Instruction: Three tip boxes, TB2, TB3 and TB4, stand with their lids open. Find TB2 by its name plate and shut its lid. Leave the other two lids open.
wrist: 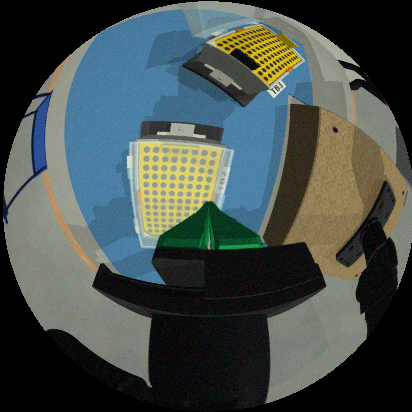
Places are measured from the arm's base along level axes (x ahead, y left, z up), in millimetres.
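Pixels of known places: gripper, between the fingertips: [208, 206]; arm's base, origin of its link: [369, 228].
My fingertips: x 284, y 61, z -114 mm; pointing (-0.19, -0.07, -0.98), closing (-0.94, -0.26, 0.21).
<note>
Ahead of a thing's pixels: the offset from my fingertips to its top centre. "spot": to the spot under its first point. Level surfaces: height alone.
Box TB2 @[dy +6, dx +18, dz -2 mm] [175, 185] stands left of centre in the wrist view, with yellow tip rows and a dark front with a grey latch. Its name plate [223, 180] is on the right side, blurred behind the clear lid edge. The clear lid @[spot: dy +4, dx +70, dz -2 mm] [134, 200] lies over the yellow top; I cannot tell if it is fully down. Box TB3 @[dy -209, dx -16, dz -5 mm] [270, 50] stands at the upper right, its clear lid [200, 20] raised behind it. TB4 does not show. My gripper [208, 206] has green fingers, shut and empty, in front of TB2's lower right part; contact with the lid cannot be told.
The boxes stand on a blue mat @[dz -79 mm] [100, 100]. A tan-topped block [330, 175] with a dark side stands to the right, with a black bracket [370, 222] on it. A blue frame [41, 132] shows at the far left edge.
</note>
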